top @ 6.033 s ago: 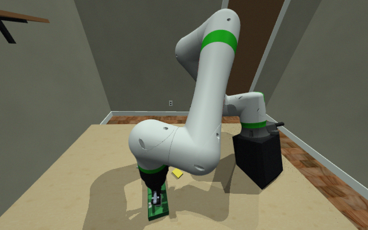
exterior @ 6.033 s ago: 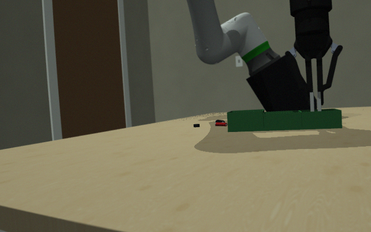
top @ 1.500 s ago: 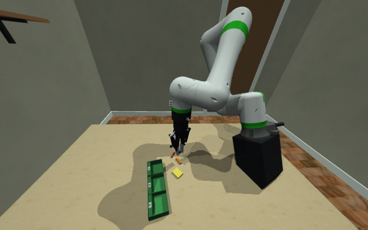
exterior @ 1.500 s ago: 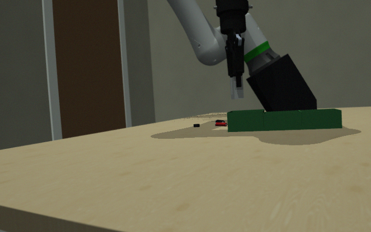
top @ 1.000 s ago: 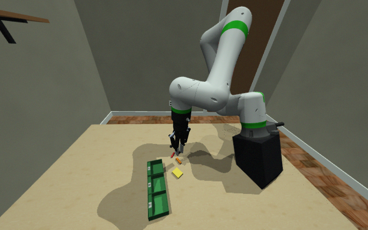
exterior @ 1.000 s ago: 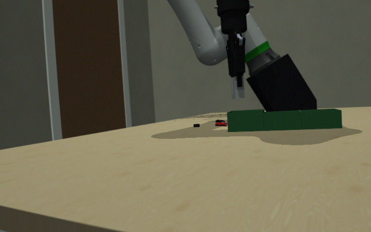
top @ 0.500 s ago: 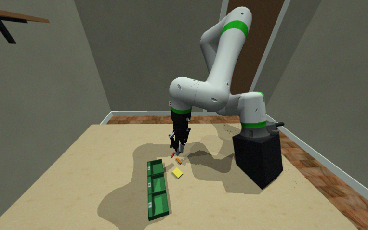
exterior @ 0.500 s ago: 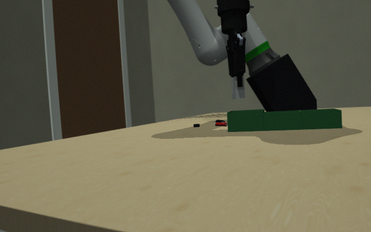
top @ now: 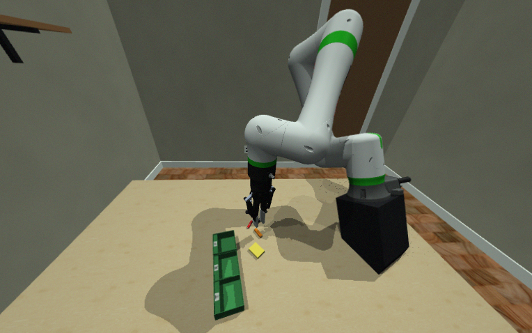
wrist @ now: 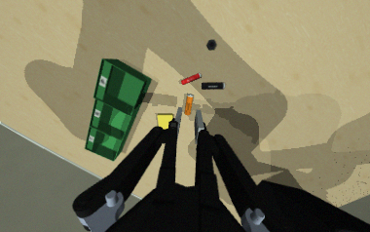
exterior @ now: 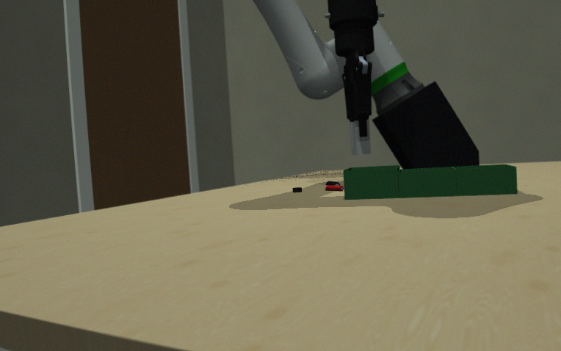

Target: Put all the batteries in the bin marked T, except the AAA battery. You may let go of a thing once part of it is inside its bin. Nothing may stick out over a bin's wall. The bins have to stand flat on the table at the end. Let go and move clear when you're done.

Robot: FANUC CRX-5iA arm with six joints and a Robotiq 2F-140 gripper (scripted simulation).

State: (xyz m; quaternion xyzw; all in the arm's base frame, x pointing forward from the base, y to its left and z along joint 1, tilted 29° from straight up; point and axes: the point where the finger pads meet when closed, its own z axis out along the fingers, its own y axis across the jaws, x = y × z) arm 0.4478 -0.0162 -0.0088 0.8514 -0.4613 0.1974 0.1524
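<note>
The orange battery lies 90 mm below my hand. Round my hand: flat yellow block (10 mm ahead, 80 mm to the left, 90 mm below); then red battery (30 mm ahead, 50 mm to the right, 90 mm below); then black battery (10 mm behind, 70 mm to the right, 90 mm below).
</note>
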